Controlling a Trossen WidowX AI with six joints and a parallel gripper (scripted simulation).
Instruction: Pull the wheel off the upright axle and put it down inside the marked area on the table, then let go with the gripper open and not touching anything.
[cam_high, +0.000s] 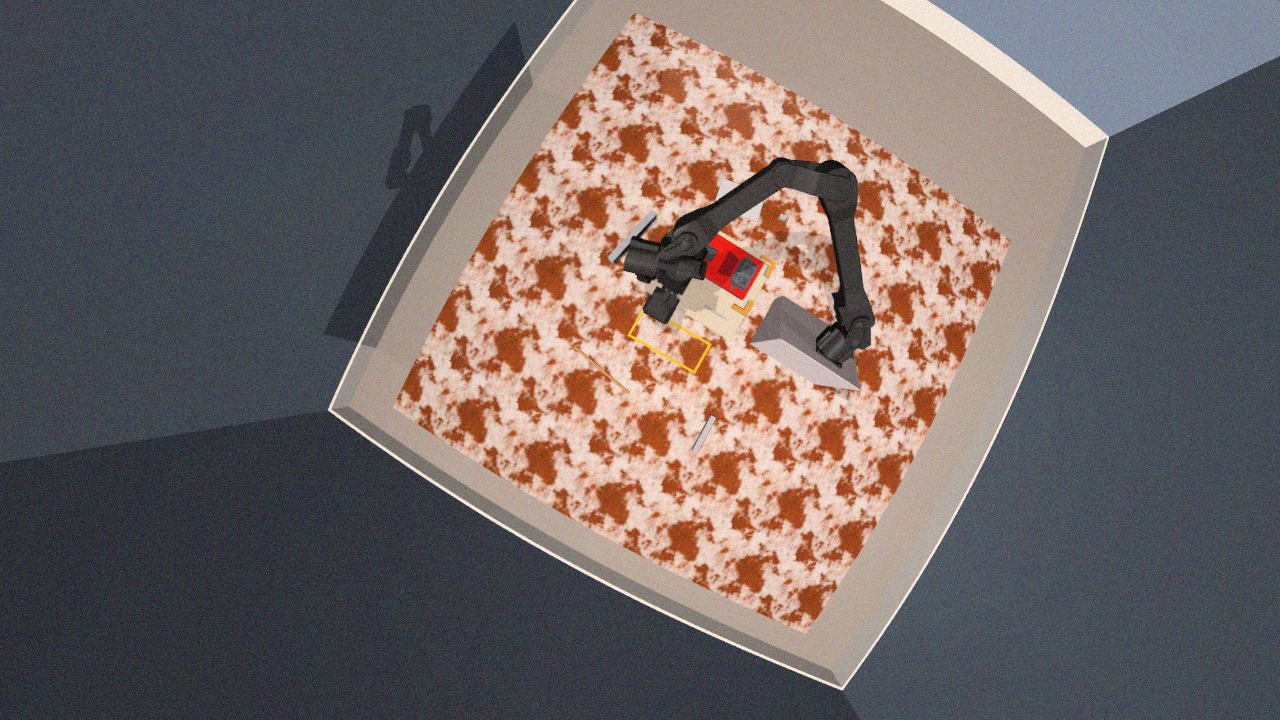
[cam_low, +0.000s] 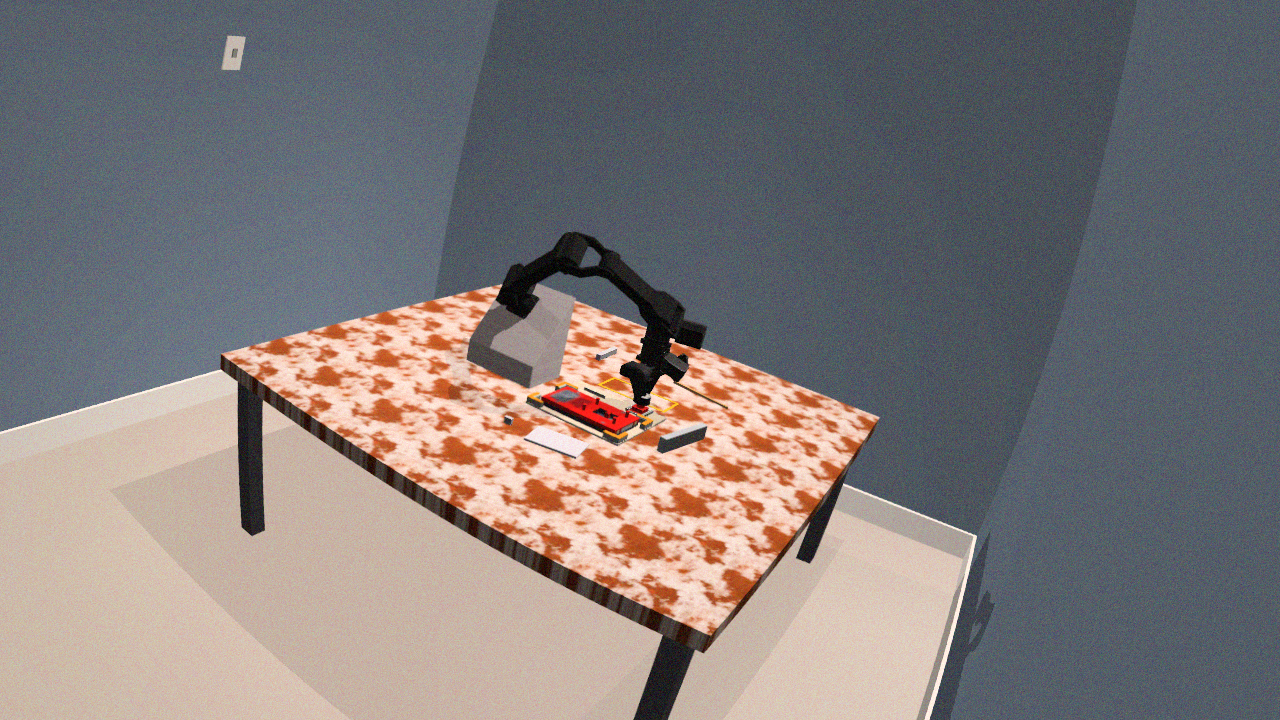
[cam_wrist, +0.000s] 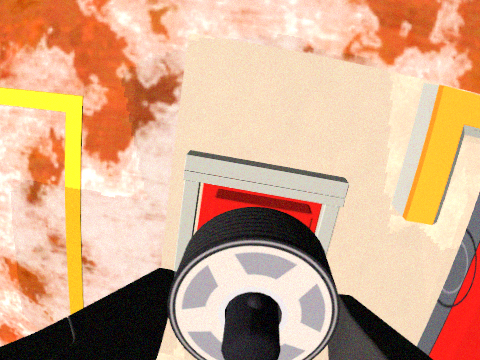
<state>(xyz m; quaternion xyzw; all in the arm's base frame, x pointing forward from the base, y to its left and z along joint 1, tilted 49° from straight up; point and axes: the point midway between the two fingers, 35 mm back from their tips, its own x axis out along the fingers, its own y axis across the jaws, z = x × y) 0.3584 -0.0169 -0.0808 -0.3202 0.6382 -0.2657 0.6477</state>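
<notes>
My gripper tip is now right at the wheel. Round my gripper tip: flat grey plate: 20 mm behind, 300 mm to the right, 40 mm below; then thin rod: 30 mm ahead, 260 mm to the left, 40 mm below.
</notes>
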